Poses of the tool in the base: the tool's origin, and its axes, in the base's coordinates. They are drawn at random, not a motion.
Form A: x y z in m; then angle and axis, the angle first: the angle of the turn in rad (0 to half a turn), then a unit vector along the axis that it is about.
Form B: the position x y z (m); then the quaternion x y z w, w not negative. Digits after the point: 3 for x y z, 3 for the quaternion.
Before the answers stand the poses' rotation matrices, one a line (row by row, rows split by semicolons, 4 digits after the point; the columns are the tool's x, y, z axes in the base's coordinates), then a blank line. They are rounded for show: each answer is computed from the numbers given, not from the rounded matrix.
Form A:
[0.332 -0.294 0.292 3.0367 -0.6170 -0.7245 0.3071]
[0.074 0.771 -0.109 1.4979 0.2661 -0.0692 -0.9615]
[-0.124 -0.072 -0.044 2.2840 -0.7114 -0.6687 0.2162]
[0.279 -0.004 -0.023 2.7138 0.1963 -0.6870 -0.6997]
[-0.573 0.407 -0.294 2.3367 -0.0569 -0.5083 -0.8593]
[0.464 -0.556 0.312 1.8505 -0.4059 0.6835 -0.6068]
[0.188 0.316 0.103 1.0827 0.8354 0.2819 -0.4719]
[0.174 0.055 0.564 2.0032 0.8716 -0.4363 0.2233]
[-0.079 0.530 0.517 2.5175 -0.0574 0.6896 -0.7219]
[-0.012 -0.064 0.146 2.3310 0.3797 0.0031 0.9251]
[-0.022 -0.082 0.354 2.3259 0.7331 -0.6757 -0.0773]
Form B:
-0.2351 0.8595 -0.4538; 0.9238 0.0525 -0.3792; -0.3021 -0.5084 -0.8064
0.1385 0.9418 -0.3062; -0.9760 0.0773 -0.2037; -0.1682 0.3271 0.9299
0.1830 0.6235 -0.7602; 0.9505 0.0855 0.2988; 0.2513 -0.7772 -0.5769
-0.8363 0.0327 -0.5473; -0.5478 -0.0086 0.8366; 0.0227 0.9994 0.0251
-0.6877 0.6683 -0.2836; -0.5704 -0.2557 0.7806; 0.4491 0.6985 0.5571
-0.0659 0.2292 0.9711; -0.9372 0.3200 -0.1391; -0.3426 -0.9193 0.1937
0.8395 0.5418 0.0396; -0.2917 0.5111 -0.8085; -0.4583 0.6672 0.5872
0.6591 -0.7424 -0.1199; -0.3369 -0.1489 -0.9297; 0.6724 0.6532 -0.3483
-0.8055 0.3501 0.4780; -0.4936 0.0500 -0.8683; -0.3279 -0.9354 0.1326
-0.4456 -0.6684 0.5956; 0.6724 -0.6891 -0.2703; 0.5911 0.2800 0.7565
0.2204 -0.7786 -0.5876; -0.8912 0.0841 -0.4458; 0.3965 0.6219 -0.6753

[0.332 -0.294 0.292 -0.616 -0.724 0.307 0.052]
[0.074 0.771 -0.109 0.181 -0.047 -0.655 0.732]
[-0.124 -0.072 -0.044 -0.647 -0.608 0.197 0.416]
[0.279 -0.004 -0.023 0.192 -0.671 -0.684 0.212]
[-0.573 0.407 -0.294 -0.052 -0.468 -0.791 0.392]
[0.464 -0.556 0.312 -0.324 0.546 -0.485 0.602]
[0.188 0.316 0.103 0.430 0.145 -0.243 0.857]
[0.174 0.055 0.564 0.734 -0.368 0.188 0.539]
[-0.079 0.530 0.517 -0.055 0.656 -0.687 0.307]
[-0.012 -0.064 0.146 0.349 0.003 0.850 0.394]
[-0.022 -0.082 0.354 0.673 -0.620 -0.071 0.397]

